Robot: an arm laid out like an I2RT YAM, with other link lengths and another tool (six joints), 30 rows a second.
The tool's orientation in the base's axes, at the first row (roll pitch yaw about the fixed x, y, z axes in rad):
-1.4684, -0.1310, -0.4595
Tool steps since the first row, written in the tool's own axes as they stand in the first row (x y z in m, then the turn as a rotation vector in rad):
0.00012, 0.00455, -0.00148, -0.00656, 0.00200, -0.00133
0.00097, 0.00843, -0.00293, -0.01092, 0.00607, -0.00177
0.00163, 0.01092, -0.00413, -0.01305, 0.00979, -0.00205
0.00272, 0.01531, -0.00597, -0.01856, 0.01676, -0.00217
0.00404, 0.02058, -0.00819, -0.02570, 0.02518, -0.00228
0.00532, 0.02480, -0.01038, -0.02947, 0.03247, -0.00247
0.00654, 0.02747, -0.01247, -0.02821, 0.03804, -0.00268
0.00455, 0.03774, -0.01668, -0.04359, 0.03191, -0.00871
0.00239, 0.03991, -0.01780, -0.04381, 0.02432, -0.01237
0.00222, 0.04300, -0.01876, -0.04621, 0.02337, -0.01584
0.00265, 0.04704, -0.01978, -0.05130, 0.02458, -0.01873
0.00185, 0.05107, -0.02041, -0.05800, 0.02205, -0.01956
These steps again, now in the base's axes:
0.00021, -0.00123, -0.00462, -0.00608, 0.00176, -0.00296
0.00097, -0.00277, -0.00848, -0.00948, 0.00342, -0.00759
0.00144, -0.00405, -0.01098, -0.01089, 0.00423, -0.01157
0.00233, -0.00603, -0.01535, -0.01471, 0.00678, -0.01917
0.00340, -0.00843, -0.02060, -0.01974, 0.01011, -0.02842
0.00428, -0.01081, -0.02482, -0.02199, 0.01184, -0.03612
0.00490, -0.01313, -0.02750, -0.02006, 0.01129, -0.04147
0.00299, -0.01569, -0.03832, -0.03731, 0.01243, -0.03805
0.00094, -0.01567, -0.04085, -0.04030, 0.00899, -0.03096
0.00088, -0.01635, -0.04402, -0.04408, 0.00690, -0.03069
0.00148, -0.01732, -0.04805, -0.04965, 0.00658, -0.03284
0.00115, -0.01740, -0.05219, -0.05637, 0.00870, -0.03131

